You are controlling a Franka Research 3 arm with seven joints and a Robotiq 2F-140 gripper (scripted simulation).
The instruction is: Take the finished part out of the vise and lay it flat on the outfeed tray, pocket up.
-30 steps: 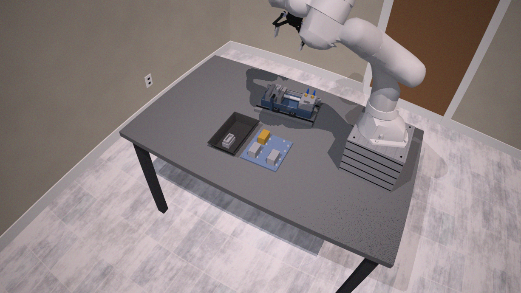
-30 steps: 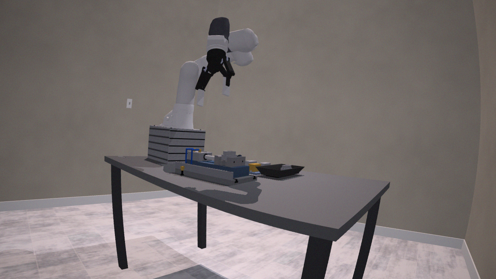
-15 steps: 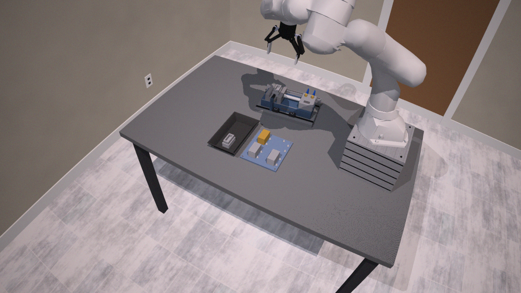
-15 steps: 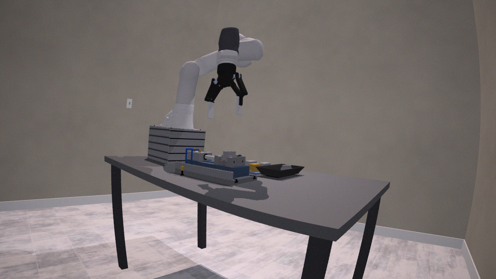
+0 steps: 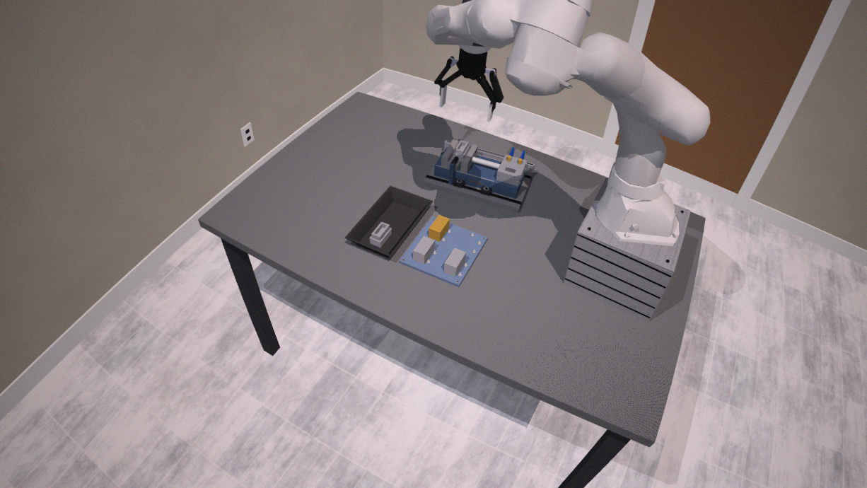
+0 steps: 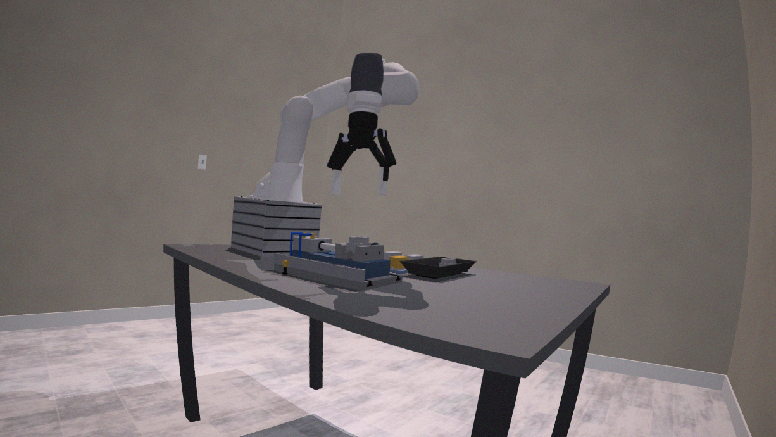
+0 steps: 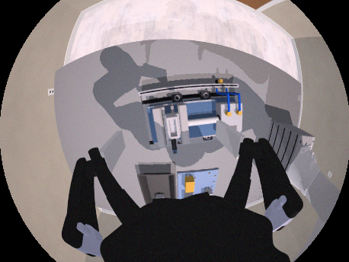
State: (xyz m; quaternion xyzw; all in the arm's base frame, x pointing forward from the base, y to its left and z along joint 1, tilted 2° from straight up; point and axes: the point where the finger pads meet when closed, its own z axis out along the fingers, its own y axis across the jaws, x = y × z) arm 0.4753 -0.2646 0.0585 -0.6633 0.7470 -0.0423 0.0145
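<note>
Now: hand 190 mm above the blue vise, 70 mm past it and 30 mm to the right of it. From my hand the other things lie so: yellow block (300 mm to the left, 200 mm below, 20 mm behind); then grey rail (190 mm below, 80 mm behind, 60 mm to the right); then blue plate (350 mm to the left, 230 mm below, 50 mm behind).
</note>
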